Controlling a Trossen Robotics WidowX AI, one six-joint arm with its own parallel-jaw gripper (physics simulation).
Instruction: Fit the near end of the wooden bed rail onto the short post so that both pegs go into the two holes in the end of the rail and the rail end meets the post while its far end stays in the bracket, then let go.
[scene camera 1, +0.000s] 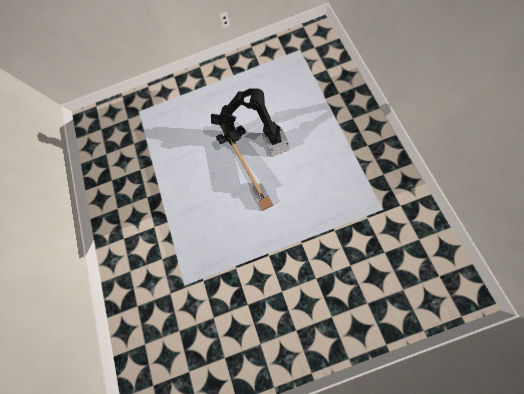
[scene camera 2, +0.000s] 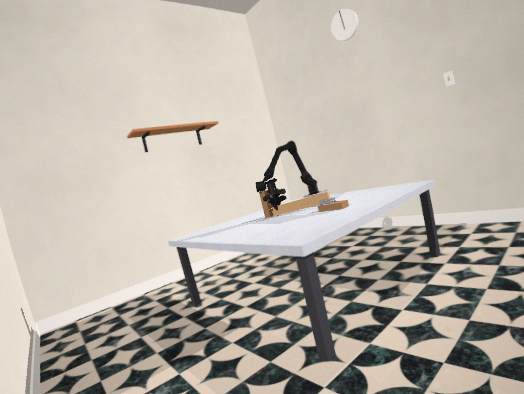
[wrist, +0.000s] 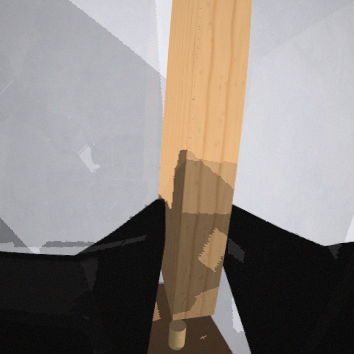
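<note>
My gripper holds a wooden bed rail. There is a short wooden post in this scene as well.
</note>
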